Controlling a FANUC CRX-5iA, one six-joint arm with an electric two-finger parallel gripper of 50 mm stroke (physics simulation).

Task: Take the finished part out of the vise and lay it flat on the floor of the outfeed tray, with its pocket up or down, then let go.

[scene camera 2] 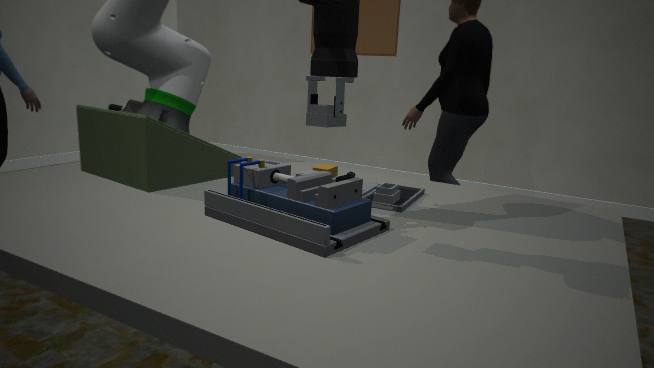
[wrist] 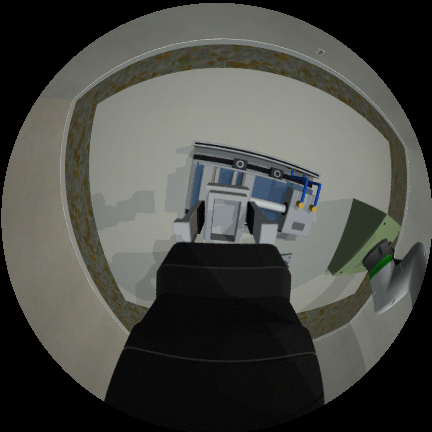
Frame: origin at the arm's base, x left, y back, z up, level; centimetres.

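Seen in the pictures: gripper, fingertip midpoint: (scene camera 2: 325, 115) (wrist: 225, 210); arm's base, link origin: (scene camera 2: 160, 130) (wrist: 374, 251).
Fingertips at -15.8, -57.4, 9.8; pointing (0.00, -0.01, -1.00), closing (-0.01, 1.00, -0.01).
Offsets run from my fingertips to a thing's top centre, as dx, dy, dz. "*": to the spot under its first point.
The finished part {+0.5, -0.1, +1.9} (scene camera 2: 326, 120) (wrist: 227, 194), a grey stepped block with its rectangular pocket facing up, hangs level between the fingers. My gripper (scene camera 2: 326, 111) (wrist: 225, 210) is shut on it, one finger on each side, high above the table. The vise {+1.4, +6.2, -10.8} (scene camera 2: 300, 205) (wrist: 270, 190) has a blue body and grey jaws; it stands lower, apart from the part, and the space between its jaws looks free in the scene view. The outfeed tray {* +29.4, -7.4, -19.7} (scene camera 2: 413, 198), shallow and grey, lies behind and right of the vise; another stepped block {+25.0, -2.7, -16.6} (scene camera 2: 387, 192) sits in it. The tray does not show in the wrist view.
Blue pipes {* -3.9, +14.8, -12.3} (scene camera 2: 241, 177) (wrist: 318, 192) with yellow fittings rise at the vise's actuator end. A yellow block {+32.7, +17.4, -16.3} (scene camera 2: 325, 169) shows behind the vise. A green wedge-shaped base (scene camera 2: 115, 145) (wrist: 352, 240) carries a white arm (scene camera 2: 150, 45) (wrist: 400, 280). A person (scene camera 2: 462, 75) stands beyond the table.
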